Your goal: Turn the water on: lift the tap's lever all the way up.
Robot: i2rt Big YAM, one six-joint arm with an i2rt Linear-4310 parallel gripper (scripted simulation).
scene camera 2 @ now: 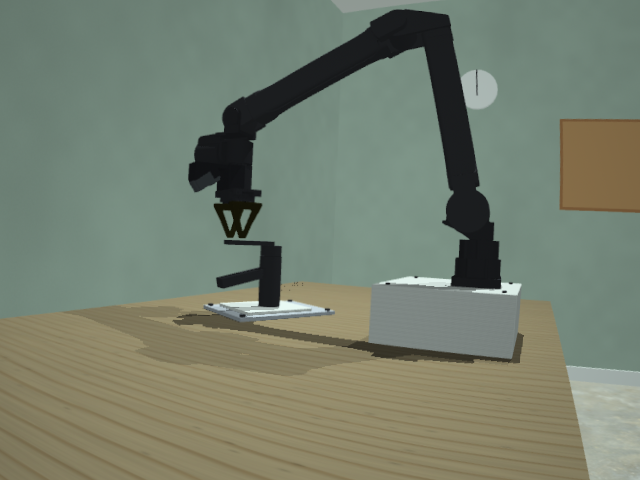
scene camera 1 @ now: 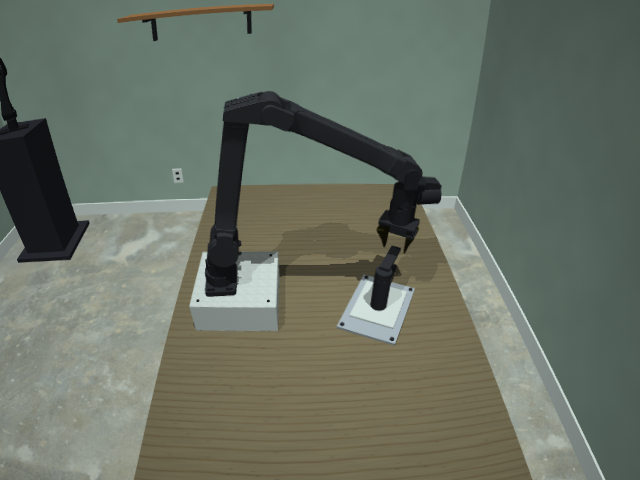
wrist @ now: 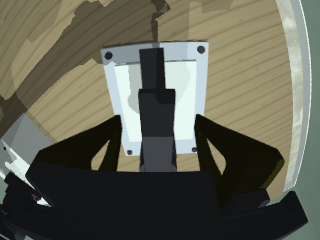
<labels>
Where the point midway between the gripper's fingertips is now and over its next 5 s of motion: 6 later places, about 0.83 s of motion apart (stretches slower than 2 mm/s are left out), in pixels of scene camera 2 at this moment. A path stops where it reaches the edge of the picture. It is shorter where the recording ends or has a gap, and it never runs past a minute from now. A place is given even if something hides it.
My gripper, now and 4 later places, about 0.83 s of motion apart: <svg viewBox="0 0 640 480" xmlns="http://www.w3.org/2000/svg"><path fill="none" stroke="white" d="M236 237L236 243L235 245L237 241L247 225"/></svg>
</labels>
